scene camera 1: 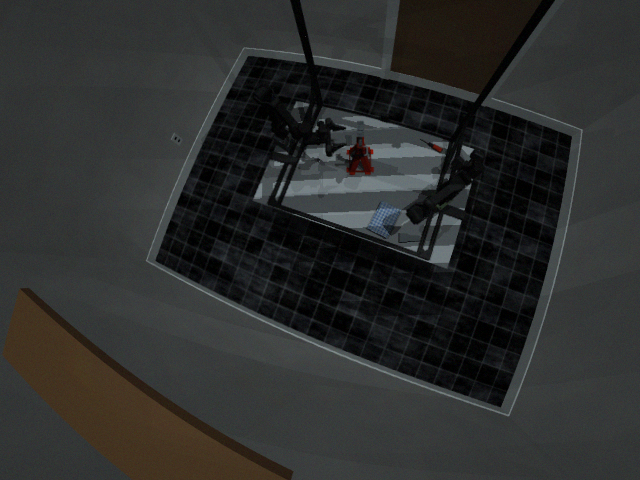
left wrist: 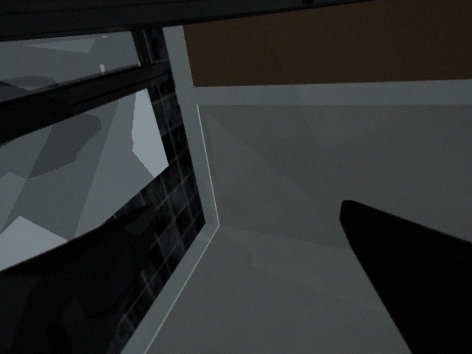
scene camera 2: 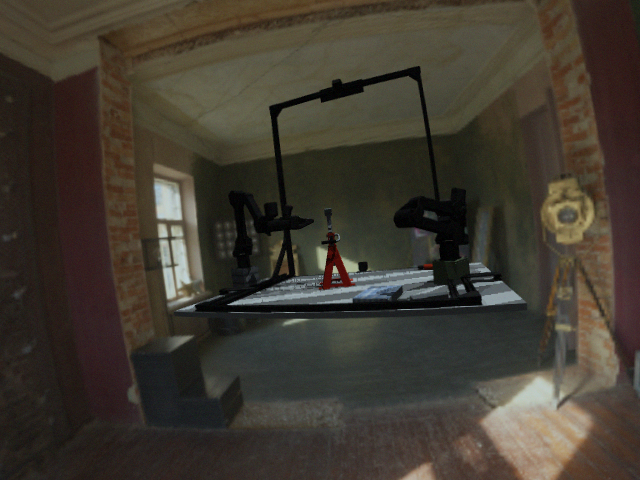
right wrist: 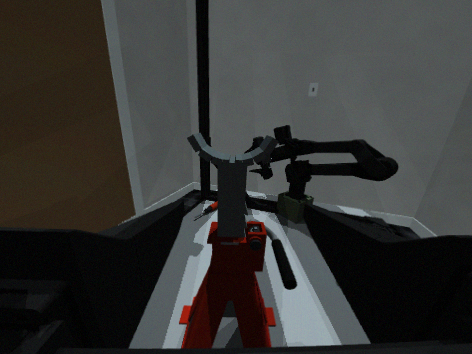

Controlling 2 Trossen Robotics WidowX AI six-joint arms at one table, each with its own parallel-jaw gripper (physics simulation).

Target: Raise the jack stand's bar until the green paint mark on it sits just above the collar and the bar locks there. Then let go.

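Frame: origin at the left arm's base, x left, y back, z up, level; centimetres.
Where they show: left gripper, fingertip midpoint: (left wrist: pixel 247 212) (scene camera 2: pixel 462 229); right gripper, fingertip midpoint: (scene camera 1: pixel 346 136) (scene camera 2: pixel 313 220) (right wrist: pixel 245 208); left arm's base at its link origin: (scene camera 2: pixel 450 259) (right wrist: pixel 295 195); right arm's base at its link origin: (scene camera 1: pixel 282 133) (scene camera 2: pixel 244 267).
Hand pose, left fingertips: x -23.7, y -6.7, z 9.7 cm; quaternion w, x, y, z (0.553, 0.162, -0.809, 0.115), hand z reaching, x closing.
Note:
Each offset is from my left fingertips to the top centre of the thing. "pt": to the spot under its first point.
The red jack stand (scene camera 1: pixel 360 164) (scene camera 2: pixel 336 268) (right wrist: pixel 235 260) stands upright on the table. Its grey bar @(dz +16.1, dx +43.3, dy -40.1 cm) (scene camera 1: pixel 360 131) (scene camera 2: pixel 328 219) (right wrist: pixel 232 200) rises from the red collar and ends in a curved saddle. A black-gripped handle @(pt dz +2.1, dx +49.1, dy -36.7 cm) (right wrist: pixel 284 265) hangs at the collar's right side in the right wrist view. The green paint mark cannot be made out. My right gripper (scene camera 1: pixel 344 136) (scene camera 2: pixel 312 221) (right wrist: pixel 245 208) is open and empty, left of the bar in both scene views, pointing at it above the collar. My left gripper (left wrist: pixel 247 212) is open and empty, away from the stand.
A red-handled screwdriver @(dz -15.8, dx +3.0, dy -22.2 cm) (scene camera 1: pixel 436 147) (right wrist: pixel 212 206) lies behind and right of the stand in scene camera 1. A blue checked cloth @(dz -15.9, dx +54.3, dy -2.8 cm) (scene camera 1: pixel 385 219) (scene camera 2: pixel 378 293) lies near the front edge. A black frame surrounds the work area, with tall posts behind.

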